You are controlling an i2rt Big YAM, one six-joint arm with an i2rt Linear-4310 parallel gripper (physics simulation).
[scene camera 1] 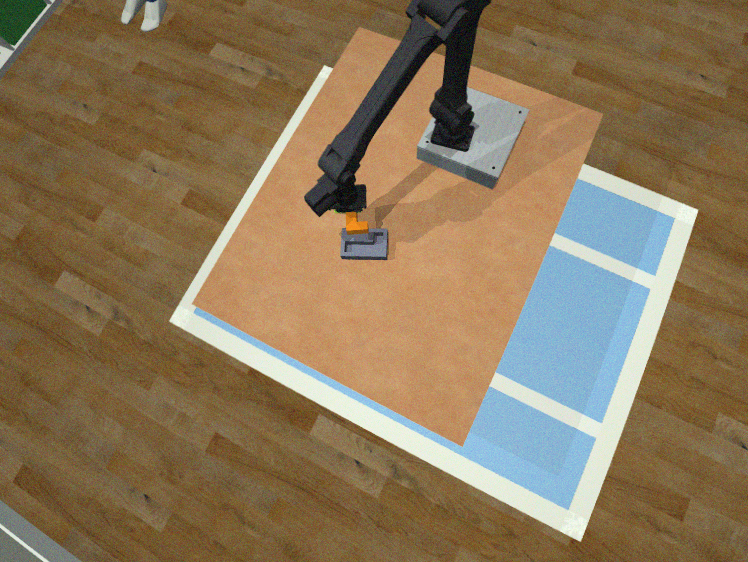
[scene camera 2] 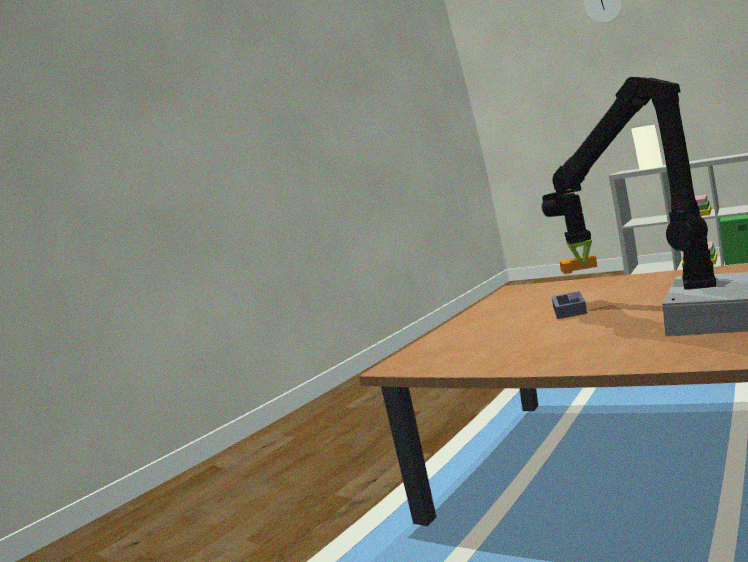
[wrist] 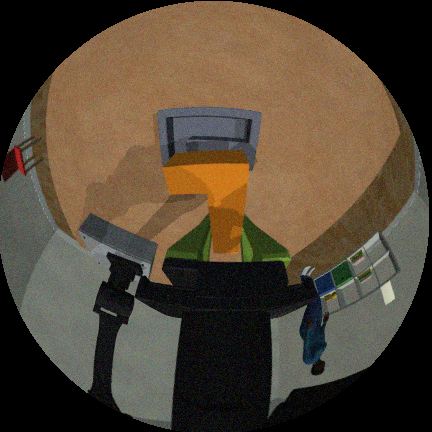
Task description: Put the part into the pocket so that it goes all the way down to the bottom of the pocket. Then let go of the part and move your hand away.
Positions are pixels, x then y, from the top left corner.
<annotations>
The gripper (scene camera 2: 583, 265) holds an orange L-shaped part (wrist: 222, 174), which touches nothing else.
</annotations>
